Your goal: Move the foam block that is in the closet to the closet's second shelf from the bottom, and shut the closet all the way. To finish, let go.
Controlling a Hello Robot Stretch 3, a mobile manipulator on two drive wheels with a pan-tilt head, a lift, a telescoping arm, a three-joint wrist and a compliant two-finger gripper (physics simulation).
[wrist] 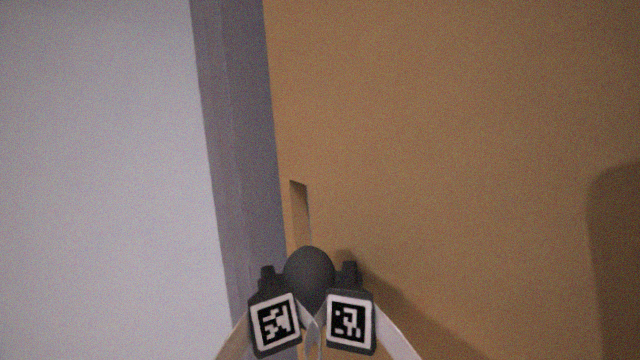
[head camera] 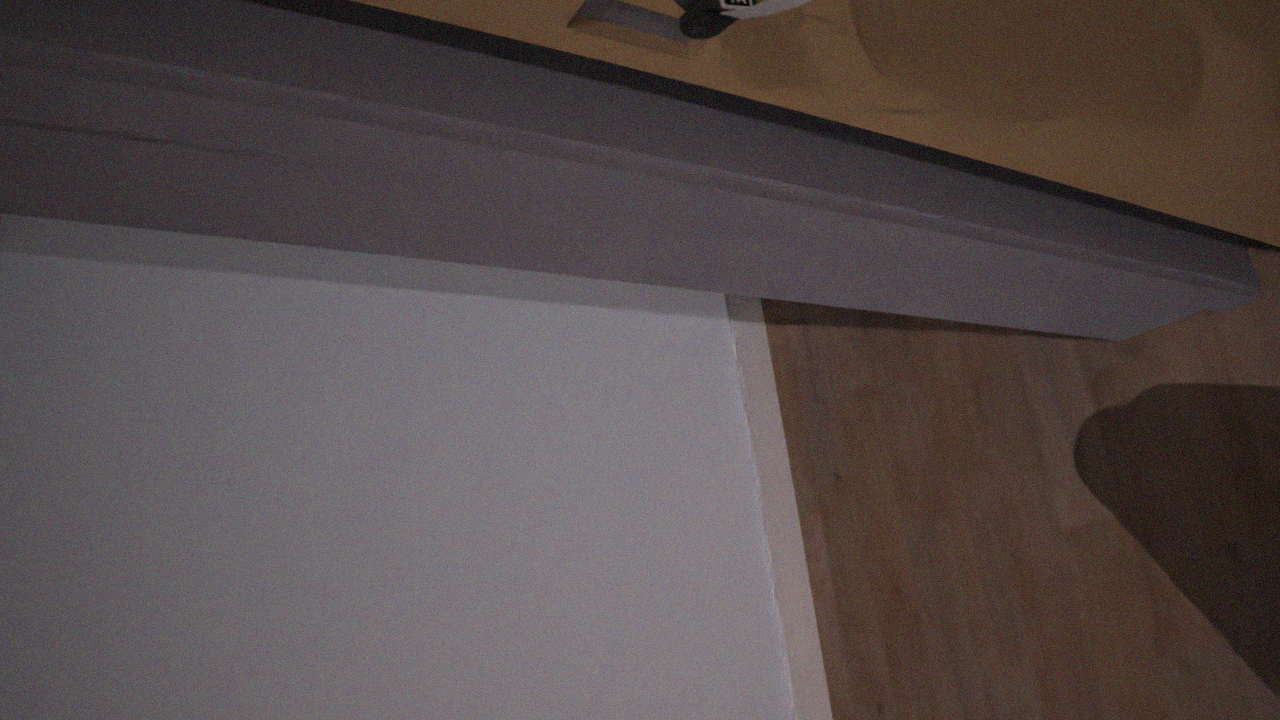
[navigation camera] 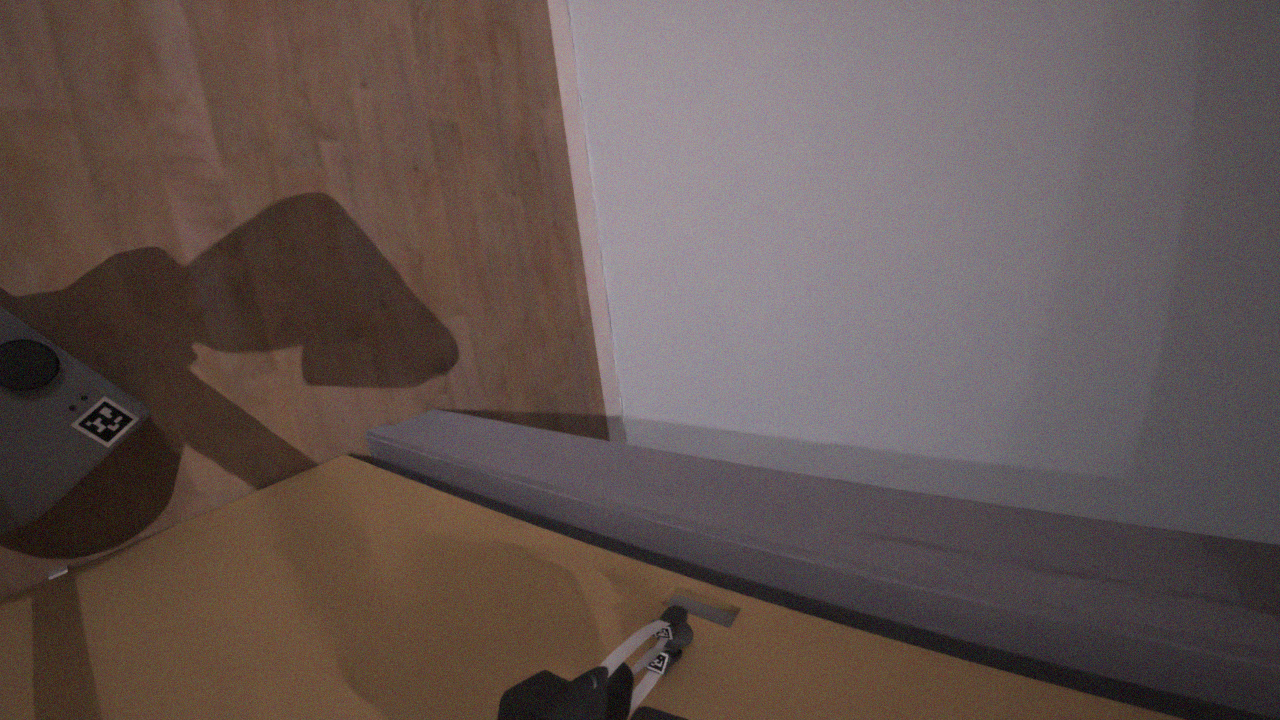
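Seen in the pictures: gripper, between the fingertips: [navigation camera: 681, 627]; robot's base, origin of its link: [navigation camera: 24, 362].
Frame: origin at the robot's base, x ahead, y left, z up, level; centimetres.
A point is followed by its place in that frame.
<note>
The closet's tan door [head camera: 1029, 80] @(x 11.4, y -50.4, z 72.2 cm) [navigation camera: 313, 537] @(x 1.9, y -44.8, z 35.9 cm) [wrist: 450, 125] lies beside its grey side panel [head camera: 537, 214] @(x 35.6, y -62.8, z 99.3 cm) [navigation camera: 760, 501] @(x 35.6, y -62.9, z 101.9 cm) [wrist: 240, 150]. A thin dark line runs between them; whether the door is fully shut is hard to tell. A recessed handle [head camera: 631, 21] @(x 16.9, y -55.2, z 101.9 cm) [navigation camera: 708, 611] @(x 16.7, y -55.0, z 102.5 cm) [wrist: 300, 205] sits near the door's edge. My gripper [head camera: 702, 19] @(x 13.1, y -49.6, z 102.3 cm) [navigation camera: 677, 634] @(x 13.1, y -49.6, z 102.3 cm) [wrist: 313, 271] @(x 13.1, y -49.6, z 102.3 cm) is shut, its dark rounded tips together at the door's face, right by one end of the recess. Contact is not clear. The foam block and the shelves do not show.
A pale wall [head camera: 375, 483] @(x 113.0, y -106.5, z 87.4 cm) [navigation camera: 895, 223] @(x 130.8, y -76.8, z 112.8 cm) [wrist: 100, 150] stands beyond the grey panel. Wooden floor [head camera: 939, 501] @(x 86.7, y -75.4, z 0.0 cm) [navigation camera: 429, 107] @(x 104.4, y -4.6, z 0.0 cm) with dark shadows meets it at a light baseboard [head camera: 787, 501] @(x 114.5, y -101.3, z 2.3 cm) [navigation camera: 586, 197] @(x 140.8, y -57.7, z 6.0 cm). My base [navigation camera: 53, 447] @(x -6.9, y -10.8, z 16.0 cm) shows at the left of the navigation view, near the door's corner.
</note>
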